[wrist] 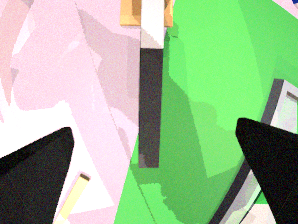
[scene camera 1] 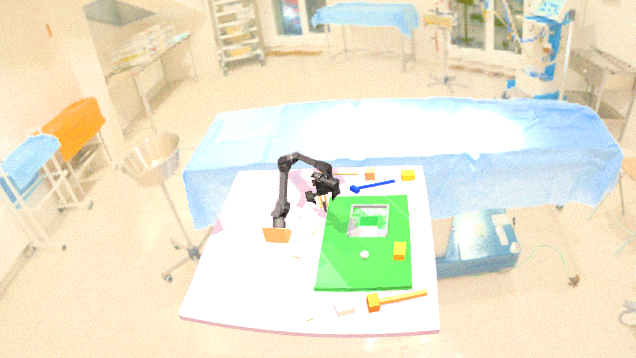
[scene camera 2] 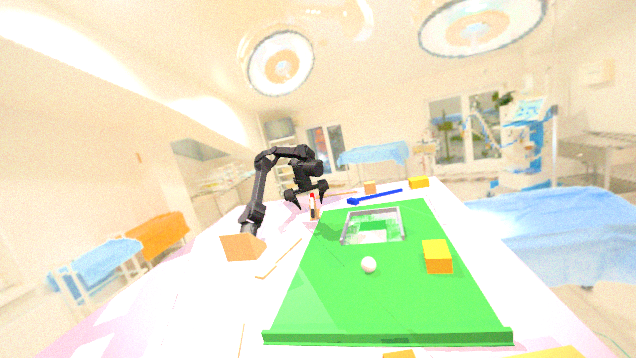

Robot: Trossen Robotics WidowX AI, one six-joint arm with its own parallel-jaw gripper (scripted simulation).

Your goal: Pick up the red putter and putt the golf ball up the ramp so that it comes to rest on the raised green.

Note:
The gripper (wrist: pixel 156 131) is open and holds nothing. Further things: a yellow block (scene camera 2: pixel 438 260) and a green mat (scene camera 2: pixel 330 290).
The green mat also shows in the wrist view (wrist: pixel 215 68) and in scene camera 1 (scene camera 1: pixel 340 264).

